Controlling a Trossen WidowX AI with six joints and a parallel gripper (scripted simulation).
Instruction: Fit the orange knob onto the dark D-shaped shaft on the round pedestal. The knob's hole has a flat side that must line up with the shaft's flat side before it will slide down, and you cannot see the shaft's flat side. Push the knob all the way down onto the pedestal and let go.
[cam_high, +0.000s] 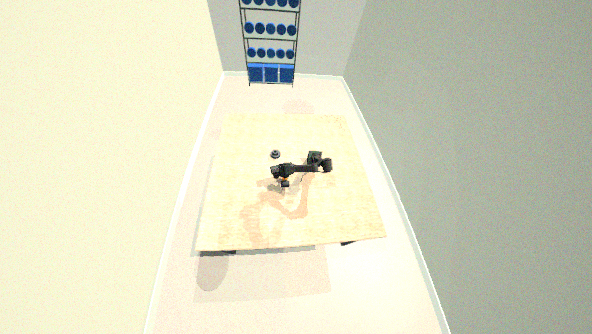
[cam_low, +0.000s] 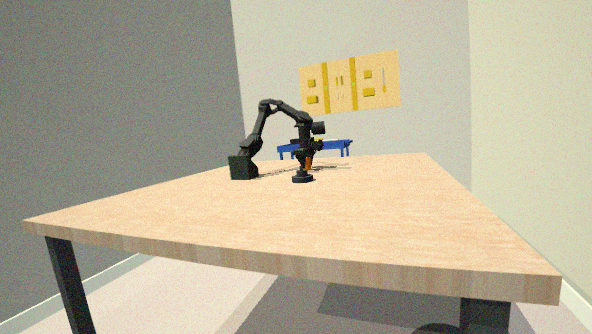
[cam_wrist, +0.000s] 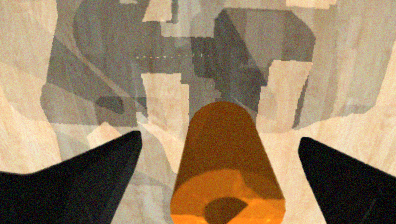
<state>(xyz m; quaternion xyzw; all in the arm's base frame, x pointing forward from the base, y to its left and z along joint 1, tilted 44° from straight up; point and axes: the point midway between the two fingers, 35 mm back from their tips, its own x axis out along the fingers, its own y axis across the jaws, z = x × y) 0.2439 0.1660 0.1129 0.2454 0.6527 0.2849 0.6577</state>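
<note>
My gripper tip is now 26 cm to the left of the pedestal, 9 cm short of it and 2 cm below it. From my gripper tip the other things lie so: orange knob (2 cm above).
</note>
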